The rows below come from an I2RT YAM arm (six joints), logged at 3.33 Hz.
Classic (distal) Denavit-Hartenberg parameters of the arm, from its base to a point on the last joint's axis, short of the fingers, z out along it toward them. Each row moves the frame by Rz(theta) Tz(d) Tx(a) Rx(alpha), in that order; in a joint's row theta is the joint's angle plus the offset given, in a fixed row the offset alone. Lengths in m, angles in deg.
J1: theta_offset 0; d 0.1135; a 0.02; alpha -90
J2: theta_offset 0; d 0; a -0.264; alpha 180
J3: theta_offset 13.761; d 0; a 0.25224; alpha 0
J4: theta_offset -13.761; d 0; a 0.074; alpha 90
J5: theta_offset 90; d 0; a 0; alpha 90
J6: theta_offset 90; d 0.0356; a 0; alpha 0
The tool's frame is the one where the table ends.
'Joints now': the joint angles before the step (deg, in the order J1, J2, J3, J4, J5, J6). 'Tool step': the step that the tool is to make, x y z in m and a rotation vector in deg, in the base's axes. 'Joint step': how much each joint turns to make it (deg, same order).
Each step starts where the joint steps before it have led.
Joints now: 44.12, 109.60, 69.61, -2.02, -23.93, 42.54
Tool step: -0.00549, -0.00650, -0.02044, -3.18, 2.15, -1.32
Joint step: 0.00, 0.79, -2.84, 0.02, 1.50, 0.38
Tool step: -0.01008, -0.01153, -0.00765, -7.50, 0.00, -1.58
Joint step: 0.27, -1.50, -1.94, -5.58, 5.25, -2.30
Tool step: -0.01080, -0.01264, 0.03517, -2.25, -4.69, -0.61
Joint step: 0.17, -7.14, -0.58, -5.45, 4.30, -2.55
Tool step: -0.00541, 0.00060, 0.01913, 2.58, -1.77, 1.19
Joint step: 0.57, -2.84, 0.32, -0.11, -0.84, -0.09
